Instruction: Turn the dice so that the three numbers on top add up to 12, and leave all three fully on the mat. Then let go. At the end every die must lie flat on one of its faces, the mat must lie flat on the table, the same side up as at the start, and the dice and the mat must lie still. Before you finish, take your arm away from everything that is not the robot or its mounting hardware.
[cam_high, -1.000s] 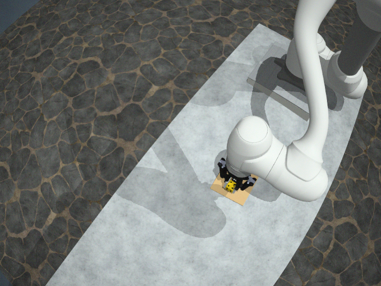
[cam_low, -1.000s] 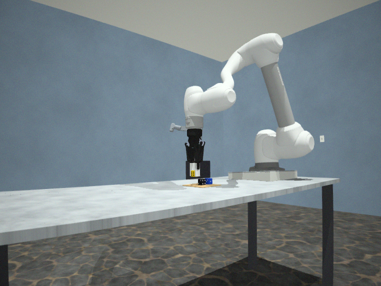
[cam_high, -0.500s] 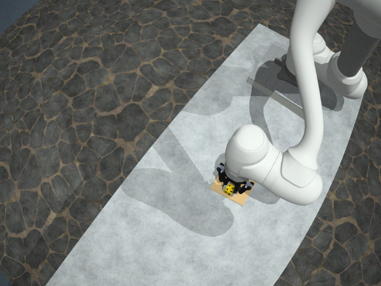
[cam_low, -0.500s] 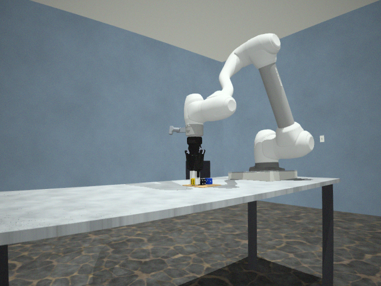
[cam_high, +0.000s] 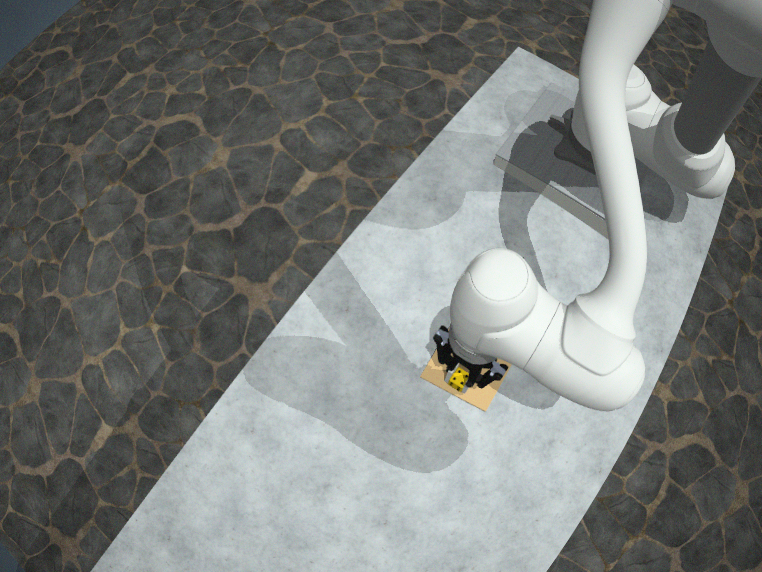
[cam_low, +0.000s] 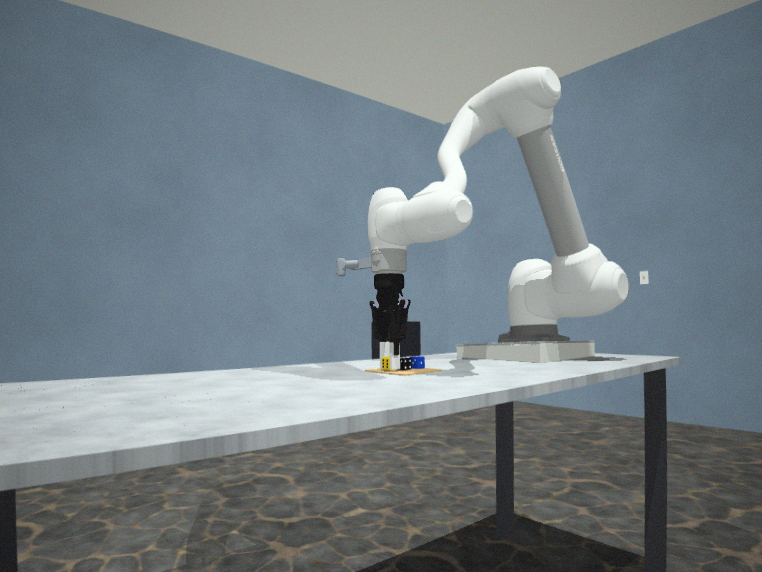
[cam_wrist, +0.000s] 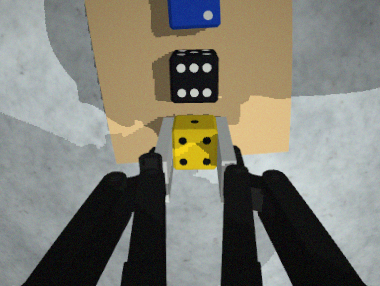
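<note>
Right now my hand is 2 cm above the yellow die. Round my hand: black die (5 cm behind, 2 cm below); blue die (9 cm behind, 1 cm to the left, 2 cm below); tan mat (5 cm behind, 4 cm below).
</note>
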